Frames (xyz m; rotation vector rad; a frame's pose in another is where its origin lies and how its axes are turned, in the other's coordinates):
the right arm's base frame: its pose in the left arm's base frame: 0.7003 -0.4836 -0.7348 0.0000 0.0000 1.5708
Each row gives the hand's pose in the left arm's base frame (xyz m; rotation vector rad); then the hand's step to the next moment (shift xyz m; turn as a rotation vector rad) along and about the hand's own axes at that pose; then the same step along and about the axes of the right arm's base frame.
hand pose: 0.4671 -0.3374 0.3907 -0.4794 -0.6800 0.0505
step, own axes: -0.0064 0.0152 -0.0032 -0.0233 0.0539 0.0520
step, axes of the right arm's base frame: 0.0110 0.0014 -0.0127 0.0647 0.0443 -0.0026
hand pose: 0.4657 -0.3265 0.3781 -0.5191 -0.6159 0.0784
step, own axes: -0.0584 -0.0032 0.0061 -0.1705 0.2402 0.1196
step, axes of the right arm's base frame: -0.0130 0.0515 -0.0253 0.2239 0.1881 -0.1248
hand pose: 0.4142 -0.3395 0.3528 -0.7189 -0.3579 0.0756
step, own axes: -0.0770 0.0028 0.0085 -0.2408 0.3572 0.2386
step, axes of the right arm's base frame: -0.0071 0.0749 -0.0186 0.3737 0.2888 -0.1396
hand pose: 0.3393 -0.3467 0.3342 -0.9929 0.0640 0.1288
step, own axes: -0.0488 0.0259 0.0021 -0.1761 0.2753 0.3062
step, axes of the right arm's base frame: 0.0119 0.0519 -0.0149 0.3913 0.2138 -0.0419
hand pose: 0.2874 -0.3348 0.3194 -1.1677 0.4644 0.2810
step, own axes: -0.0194 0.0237 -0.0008 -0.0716 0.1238 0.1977
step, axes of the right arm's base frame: 0.0086 0.0276 -0.0101 0.2314 0.0773 -0.0038
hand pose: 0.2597 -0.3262 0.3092 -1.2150 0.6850 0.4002
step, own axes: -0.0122 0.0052 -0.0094 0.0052 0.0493 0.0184
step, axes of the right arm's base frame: -0.0063 0.0147 0.0027 0.0326 0.0219 -0.0354
